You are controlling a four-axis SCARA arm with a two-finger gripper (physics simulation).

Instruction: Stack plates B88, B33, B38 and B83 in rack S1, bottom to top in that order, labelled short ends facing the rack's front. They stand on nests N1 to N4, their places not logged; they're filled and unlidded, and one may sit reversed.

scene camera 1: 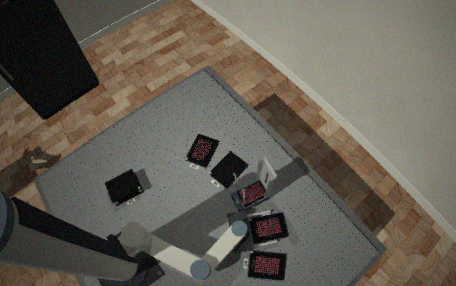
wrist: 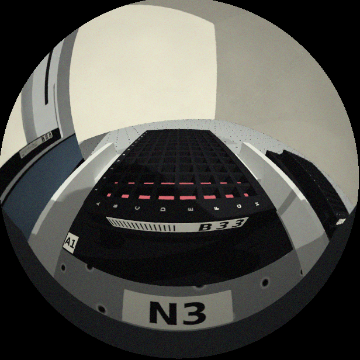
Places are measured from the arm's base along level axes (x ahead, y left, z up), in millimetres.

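Pixels of known places: gripper, fingertip midpoint: (scene camera 1: pixel 273 226).
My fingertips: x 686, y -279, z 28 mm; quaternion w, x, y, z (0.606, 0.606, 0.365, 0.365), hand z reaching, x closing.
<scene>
Behind a point stands the place of what it marks.
Plate B33 (scene camera 1: pixel 270 227) @[y -273, x 670, z 33 mm] (wrist: pixel 185 177), black with pink-filled wells, is at nest N3, its nest label (wrist: pixel 177 310) just below. In the wrist view, its labelled short end faces the camera, with A1 at the left corner. My gripper (scene camera 1: pixel 263 228) (wrist: pixel 177 146) is shut on B33, one finger along each long side. Plate B88 (scene camera 1: pixel 252 193) @[y -100, x 701, z 78 mm] (wrist: pixel 47 136) is in rack S1, its label toward the blue front piece (wrist: pixel 45 172). Pink-filled plates stand at N1 (scene camera 1: pixel 202 150) @[y 249, x 658, z 36 mm] and N4 (scene camera 1: pixel 267 265) @[y -401, x 545, z 39 mm] (wrist: pixel 310 185); their names are not readable.
The rack's upright back panel (scene camera 1: pixel 267 172) @[y -107, x 767, z 248 mm] rises beside N3. Nest N2 (scene camera 1: pixel 229 169) @[y 82, x 705, z 24 mm] shows a black top without pink wells. Another black block (scene camera 1: pixel 124 186) @[y 314, x 223, z 73 mm] stands at the left of the grey perforated table (scene camera 1: pixel 165 120) @[y 548, x 606, z 15 mm]. The arm (scene camera 1: pixel 222 250) @[y -234, x 426, z 141 mm] reaches in from the lower left.
</scene>
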